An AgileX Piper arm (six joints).
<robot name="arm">
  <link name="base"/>
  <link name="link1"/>
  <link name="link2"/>
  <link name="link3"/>
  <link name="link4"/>
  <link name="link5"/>
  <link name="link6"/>
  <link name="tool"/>
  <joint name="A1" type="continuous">
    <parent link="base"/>
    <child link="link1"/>
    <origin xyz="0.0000 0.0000 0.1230" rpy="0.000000 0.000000 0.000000"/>
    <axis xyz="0 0 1"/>
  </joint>
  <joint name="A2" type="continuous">
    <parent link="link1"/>
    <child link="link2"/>
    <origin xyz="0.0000 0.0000 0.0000" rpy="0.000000 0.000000 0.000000"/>
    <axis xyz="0 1 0"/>
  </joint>
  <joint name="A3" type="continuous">
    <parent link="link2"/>
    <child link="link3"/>
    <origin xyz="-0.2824 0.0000 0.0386" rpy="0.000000 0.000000 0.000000"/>
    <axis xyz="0 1 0"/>
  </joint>
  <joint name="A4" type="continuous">
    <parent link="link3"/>
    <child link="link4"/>
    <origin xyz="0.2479 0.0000 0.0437" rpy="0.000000 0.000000 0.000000"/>
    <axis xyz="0.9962 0 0.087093"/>
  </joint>
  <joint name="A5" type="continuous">
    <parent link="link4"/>
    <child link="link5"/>
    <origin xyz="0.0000 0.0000 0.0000" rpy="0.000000 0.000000 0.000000"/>
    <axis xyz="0 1 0"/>
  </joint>
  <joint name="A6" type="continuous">
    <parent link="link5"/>
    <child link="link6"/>
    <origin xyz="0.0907 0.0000 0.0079" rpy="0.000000 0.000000 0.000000"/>
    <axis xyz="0.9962 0 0.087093"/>
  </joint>
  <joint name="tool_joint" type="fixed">
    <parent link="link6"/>
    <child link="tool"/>
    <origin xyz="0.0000 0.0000 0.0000" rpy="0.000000 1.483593 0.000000"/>
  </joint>
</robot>
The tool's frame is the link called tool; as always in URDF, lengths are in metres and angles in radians. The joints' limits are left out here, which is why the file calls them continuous.
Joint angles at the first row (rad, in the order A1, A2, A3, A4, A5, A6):
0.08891 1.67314 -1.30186 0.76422 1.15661 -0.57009
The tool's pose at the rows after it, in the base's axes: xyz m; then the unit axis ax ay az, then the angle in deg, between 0 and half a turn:
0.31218, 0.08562, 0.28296, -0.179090, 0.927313, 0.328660, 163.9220
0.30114, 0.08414, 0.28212, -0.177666, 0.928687, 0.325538, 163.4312
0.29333, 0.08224, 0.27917, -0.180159, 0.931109, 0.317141, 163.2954
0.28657, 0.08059, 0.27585, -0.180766, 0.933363, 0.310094, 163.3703
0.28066, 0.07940, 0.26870, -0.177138, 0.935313, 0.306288, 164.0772
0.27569, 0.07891, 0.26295, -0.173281, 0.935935, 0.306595, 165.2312
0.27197, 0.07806, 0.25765, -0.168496, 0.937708, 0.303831, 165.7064
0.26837, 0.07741, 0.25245, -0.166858, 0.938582, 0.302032, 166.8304
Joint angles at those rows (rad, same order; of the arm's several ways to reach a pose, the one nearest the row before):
0.08893 1.62614 -1.24490 0.76423 1.15174 -0.57189
0.08890 1.58539 -1.19341 0.76422 1.13318 -0.57928
0.08890 1.55874 -1.15420 0.75123 1.11745 -0.58832
0.08892 1.53699 -1.11938 0.73986 1.10405 -0.59313
0.08892 1.52468 -1.07920 0.73593 1.08882 -0.59795
0.08892 1.51791 -1.04964 0.73593 1.08715 -0.59794
0.08893 1.51135 -1.02236 0.73378 1.07361 -0.59792
0.08893 1.50940 -1.00087 0.72829 1.07360 -0.59793

